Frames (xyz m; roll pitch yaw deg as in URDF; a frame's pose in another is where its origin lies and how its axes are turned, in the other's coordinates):
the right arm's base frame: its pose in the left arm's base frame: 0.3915 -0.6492 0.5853 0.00 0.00 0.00
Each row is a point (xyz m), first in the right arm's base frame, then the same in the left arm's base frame.
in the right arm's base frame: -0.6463 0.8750 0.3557
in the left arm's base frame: -0.2548 0.2258 0.9410
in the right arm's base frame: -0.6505 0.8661 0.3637
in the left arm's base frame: -0.2590 0.2169 0.9490
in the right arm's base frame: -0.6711 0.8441 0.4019
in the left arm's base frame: -0.2796 0.1949 0.9872
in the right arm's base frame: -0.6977 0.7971 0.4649
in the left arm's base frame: -0.3062 0.1479 1.0502
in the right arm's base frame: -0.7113 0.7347 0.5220
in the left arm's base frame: -0.3198 0.0855 1.1073
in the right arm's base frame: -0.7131 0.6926 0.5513
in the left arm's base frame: -0.3216 0.0434 1.1366
